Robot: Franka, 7 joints.
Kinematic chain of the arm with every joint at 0, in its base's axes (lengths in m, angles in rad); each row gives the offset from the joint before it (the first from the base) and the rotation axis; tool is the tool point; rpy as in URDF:
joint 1: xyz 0 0 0.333 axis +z
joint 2: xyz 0 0 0 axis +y
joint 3: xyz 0 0 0.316 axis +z
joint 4: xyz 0.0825 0 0 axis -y
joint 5: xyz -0.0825 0 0.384 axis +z
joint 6: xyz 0 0 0 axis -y
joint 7: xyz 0.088 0 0 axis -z
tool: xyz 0 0 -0.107 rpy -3.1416 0 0
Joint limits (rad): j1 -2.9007..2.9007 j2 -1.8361..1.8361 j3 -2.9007..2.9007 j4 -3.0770..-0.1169 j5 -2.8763..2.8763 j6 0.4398..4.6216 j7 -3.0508..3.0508
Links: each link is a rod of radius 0.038 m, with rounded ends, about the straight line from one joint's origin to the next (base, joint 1, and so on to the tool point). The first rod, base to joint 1, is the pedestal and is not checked.
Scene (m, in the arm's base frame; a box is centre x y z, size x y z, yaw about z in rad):
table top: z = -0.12
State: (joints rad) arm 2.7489 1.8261 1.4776 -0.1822 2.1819 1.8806 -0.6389
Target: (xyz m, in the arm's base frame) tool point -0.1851 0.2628 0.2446
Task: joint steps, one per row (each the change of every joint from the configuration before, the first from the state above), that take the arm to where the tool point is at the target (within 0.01 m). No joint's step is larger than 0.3 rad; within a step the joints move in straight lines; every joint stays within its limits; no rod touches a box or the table.
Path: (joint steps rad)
1: -0.2323 -0.0610 -0.0722 -0.2823 -0.1493 -0.1676 0.0000
2: -0.2324 -0.0610 -0.0721 -0.2822 -0.1493 -0.1676 0.0000
3: -0.2323 -0.0610 -0.0722 -0.2823 -0.1494 -0.1677 0.0000
4: -0.2323 -0.0610 -0.0722 -0.2823 -0.1493 -0.1676 0.0000
5: -0.2324 -0.0610 -0.0721 -0.2823 -0.1493 -0.1676 0.0000
6: -0.2323 -0.0609 -0.0722 -0.2822 -0.1493 -0.1676 0.0000
7: -0.2323 -0.0610 -0.0721 -0.2823 -0.1493 -0.1676 0.0000
8: -0.2324 -0.0610 -0.0722 -0.2823 -0.1493 -0.1676 0.0000

